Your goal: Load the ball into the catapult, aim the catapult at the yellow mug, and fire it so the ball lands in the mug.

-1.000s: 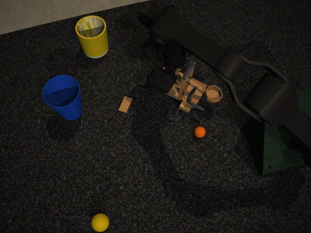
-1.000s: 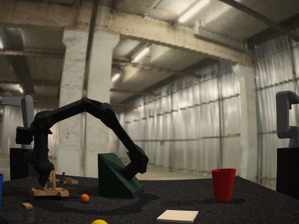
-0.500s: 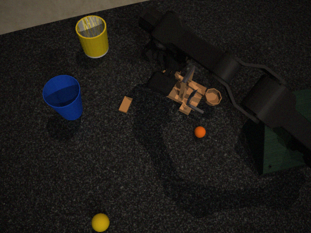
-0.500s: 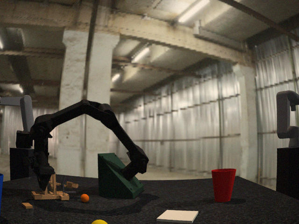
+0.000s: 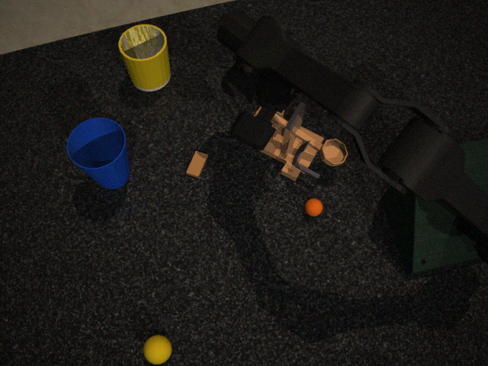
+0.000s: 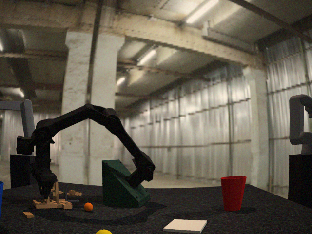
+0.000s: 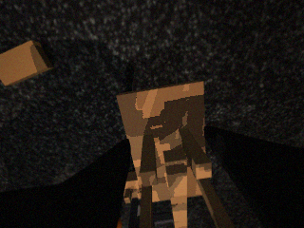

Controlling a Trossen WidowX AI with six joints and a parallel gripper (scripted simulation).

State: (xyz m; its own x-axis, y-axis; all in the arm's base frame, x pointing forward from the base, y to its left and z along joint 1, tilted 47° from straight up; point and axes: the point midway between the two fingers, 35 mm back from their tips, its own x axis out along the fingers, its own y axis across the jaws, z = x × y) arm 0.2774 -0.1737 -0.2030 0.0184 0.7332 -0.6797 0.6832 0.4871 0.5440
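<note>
The orange ball is 4 cm behind my gripper tip, 17 cm to the left of it and 2 cm below it. Also, from my gripper tip: small wooden block (14 cm ahead, 3 cm to the left, 3 cm below); yellow mug (20 cm ahead, 19 cm to the right, 1 cm below); catapult (5 cm behind, 6 cm to the left, 2 cm above).
</note>
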